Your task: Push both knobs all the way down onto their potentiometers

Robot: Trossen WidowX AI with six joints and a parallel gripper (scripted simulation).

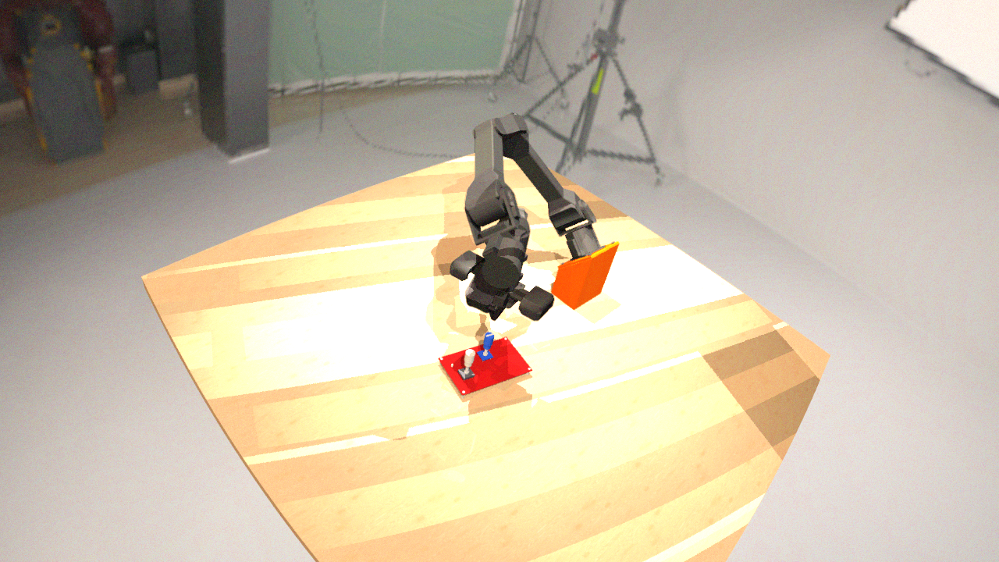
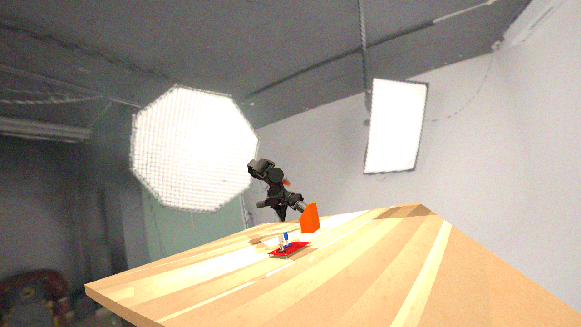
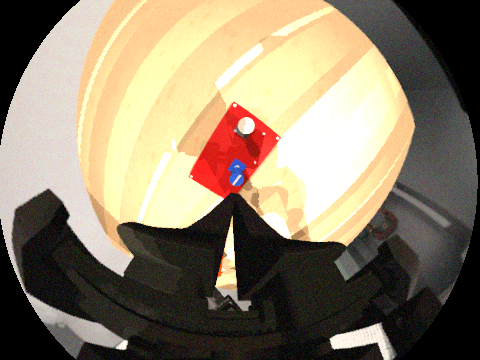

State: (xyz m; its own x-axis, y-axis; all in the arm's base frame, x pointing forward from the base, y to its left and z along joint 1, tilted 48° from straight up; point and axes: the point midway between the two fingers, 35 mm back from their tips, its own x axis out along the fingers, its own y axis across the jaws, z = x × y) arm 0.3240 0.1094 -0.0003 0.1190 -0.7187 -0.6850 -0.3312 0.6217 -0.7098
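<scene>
Now: the blue knob 6 cm below my gripper tip. Also, from my gripper tip: blue potentiometer: 8 cm below; grey knob: 6 cm below, 6 cm ahead, 2 cm to the left.
</scene>
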